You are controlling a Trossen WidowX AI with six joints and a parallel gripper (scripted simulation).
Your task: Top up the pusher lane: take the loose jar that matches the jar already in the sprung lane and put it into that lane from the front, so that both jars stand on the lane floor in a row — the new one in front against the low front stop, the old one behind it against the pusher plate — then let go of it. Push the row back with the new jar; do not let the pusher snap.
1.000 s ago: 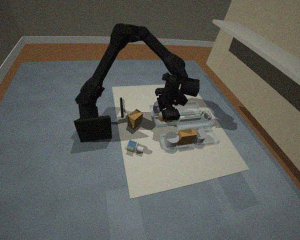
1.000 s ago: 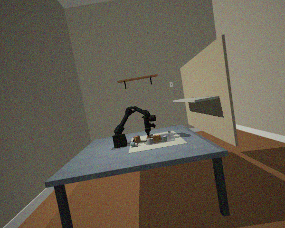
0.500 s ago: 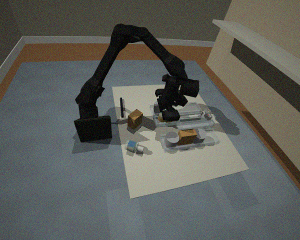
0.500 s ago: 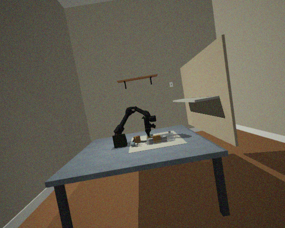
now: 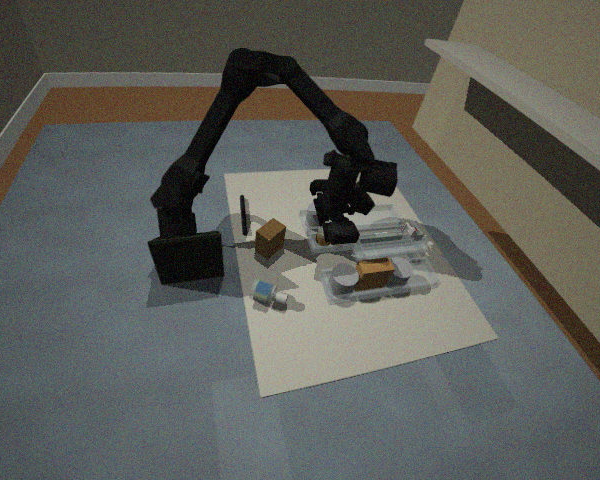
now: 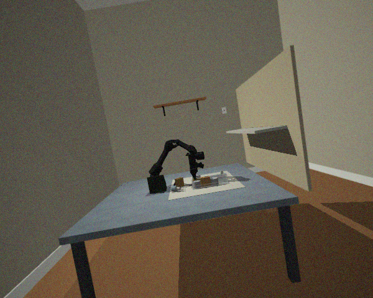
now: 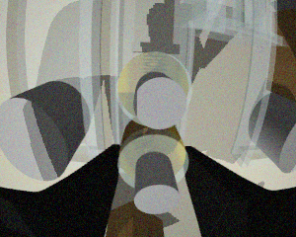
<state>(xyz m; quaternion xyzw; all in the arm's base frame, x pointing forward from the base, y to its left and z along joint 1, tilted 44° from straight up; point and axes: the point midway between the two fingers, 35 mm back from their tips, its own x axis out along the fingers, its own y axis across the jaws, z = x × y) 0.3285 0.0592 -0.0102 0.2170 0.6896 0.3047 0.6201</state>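
My gripper tip is 140 mm short of the clear sprung lane, 20 mm above it and 10 mm to the left of it. Also, from my gripper tip: red mark 230 mm ahead, 30 mm above, 20 mm to the right; then black post 190 mm behind, 110 mm to the left, 40 mm below.
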